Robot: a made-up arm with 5 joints. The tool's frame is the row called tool.
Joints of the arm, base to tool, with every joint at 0 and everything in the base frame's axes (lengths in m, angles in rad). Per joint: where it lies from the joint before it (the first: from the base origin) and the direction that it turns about. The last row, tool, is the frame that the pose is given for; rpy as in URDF.
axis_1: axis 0 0 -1 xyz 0.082 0 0.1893
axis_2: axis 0 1 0 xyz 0.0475 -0.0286 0.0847
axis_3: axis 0 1 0 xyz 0.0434 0 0.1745
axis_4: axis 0 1 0 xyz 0.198 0 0.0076
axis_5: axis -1 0 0 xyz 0.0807 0.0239 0
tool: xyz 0 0 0 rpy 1.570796 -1.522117 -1.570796
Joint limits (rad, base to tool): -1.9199..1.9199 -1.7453..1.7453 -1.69..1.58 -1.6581..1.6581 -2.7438..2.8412
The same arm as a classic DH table. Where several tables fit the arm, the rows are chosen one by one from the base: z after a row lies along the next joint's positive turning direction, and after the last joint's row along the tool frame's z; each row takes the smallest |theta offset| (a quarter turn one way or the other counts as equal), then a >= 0, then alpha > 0; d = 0 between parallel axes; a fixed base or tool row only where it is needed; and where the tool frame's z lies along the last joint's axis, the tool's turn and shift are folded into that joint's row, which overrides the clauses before.
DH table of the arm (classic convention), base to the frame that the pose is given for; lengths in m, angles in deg. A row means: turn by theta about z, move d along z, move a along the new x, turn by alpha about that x. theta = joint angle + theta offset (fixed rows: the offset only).
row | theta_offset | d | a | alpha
base (fixed) | 0.00 | 0.0000 | 0.0820 | 180.00
axis_1 | 0.00 | -0.2740 | 0.0475 | 90.00
axis_2 | -76.03 | 0.0000 | 0.1798 | 0.00
axis_3 | 73.84 | 0.0000 | 0.1981 | 0.00
axis_4 | -87.80 | -0.0047 | 0.0000 | 90.00
axis_5 | -2.79 | -0.0807 | 0.0000 | 0.00
Joint limits (deg, base to tool): -110.00..110.00 -100.00..100.00 -96.83..90.53 -95.00..95.00 -157.21..162.79

